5 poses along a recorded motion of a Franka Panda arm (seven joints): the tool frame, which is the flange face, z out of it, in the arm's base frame.
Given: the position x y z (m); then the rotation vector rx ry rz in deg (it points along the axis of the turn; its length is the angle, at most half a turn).
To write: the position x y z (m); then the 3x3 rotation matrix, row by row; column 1 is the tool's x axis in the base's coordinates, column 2 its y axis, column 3 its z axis. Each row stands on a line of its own. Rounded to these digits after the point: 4 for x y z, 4 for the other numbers.
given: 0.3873, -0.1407, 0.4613, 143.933, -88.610, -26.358
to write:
0.3873, -0.1407, 0.4613
0.4194, -0.8424, -0.3382
-0.8903, -0.4545, 0.0280
-0.1773, 0.2893, -0.9407

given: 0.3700, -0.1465, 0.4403, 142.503, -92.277, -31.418
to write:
0.3700, -0.1465, 0.4403
0.3651, -0.8554, -0.3675
-0.9019, -0.4228, 0.0882
-0.2308, 0.2993, -0.9258

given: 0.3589, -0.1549, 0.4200, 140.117, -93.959, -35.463
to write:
0.3589, -0.1549, 0.4200
0.3242, -0.8549, -0.4051
-0.9093, -0.3997, 0.1156
-0.2608, 0.3309, -0.9069

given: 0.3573, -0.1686, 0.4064, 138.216, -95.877, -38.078
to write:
0.3573, -0.1686, 0.4064
0.2875, -0.8582, -0.4252
-0.9161, -0.3760, 0.1394
-0.2795, 0.3494, -0.8943

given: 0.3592, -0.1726, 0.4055, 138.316, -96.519, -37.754
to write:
0.3592, -0.1726, 0.4055
0.2837, -0.8631, -0.4179
-0.9176, -0.3709, 0.1432
-0.2786, 0.3428, -0.8971

